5 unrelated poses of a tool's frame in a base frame.
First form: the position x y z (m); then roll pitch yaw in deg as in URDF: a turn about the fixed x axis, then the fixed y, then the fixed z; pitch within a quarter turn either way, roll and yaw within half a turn.
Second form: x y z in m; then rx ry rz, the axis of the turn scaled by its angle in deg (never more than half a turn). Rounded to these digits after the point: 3 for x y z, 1 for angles.
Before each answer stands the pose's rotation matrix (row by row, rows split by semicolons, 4 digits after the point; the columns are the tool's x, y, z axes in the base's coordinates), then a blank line. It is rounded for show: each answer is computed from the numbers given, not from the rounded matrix.
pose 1, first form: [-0.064, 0.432, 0.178, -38.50, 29.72, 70.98]
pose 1, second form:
0.2830 -0.8405 -0.4621; 0.8210 -0.0367 0.5697; -0.4958 -0.5406 0.6797

[-0.064, 0.432, 0.178, -51.2, 1.6, 76.6]
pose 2, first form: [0.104, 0.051, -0.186, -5.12, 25.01, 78.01]
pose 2, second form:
0.1883 -0.9821 0.0002; 0.8865 0.1700 0.4304; -0.4228 -0.0809 0.9026

[0.104, 0.051, -0.186, -21.3, 17.6, 77.7]
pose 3, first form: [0.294, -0.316, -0.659, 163.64, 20.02, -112.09]
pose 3, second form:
-0.3533 -0.9253 -0.1375; -0.8706 0.2715 0.4103; -0.3423 0.2647 -0.9015

[0.294, -0.316, -0.659, -97.7, 137.5, 36.7]
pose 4, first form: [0.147, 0.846, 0.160, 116.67, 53.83, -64.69]
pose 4, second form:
0.2523 -0.0974 -0.9627; -0.5335 -0.8440 -0.0545; -0.8073 0.5274 -0.2649

[0.147, 0.846, 0.160, 123.8, -33.1, -92.8]
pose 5, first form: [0.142, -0.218, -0.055, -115.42, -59.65, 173.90]
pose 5, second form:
-0.5024 -0.7294 -0.4643; 0.0537 0.5096 -0.8587; 0.8630 -0.4564 -0.2169

[0.142, -0.218, -0.055, 32.1, -106.0, 62.5]
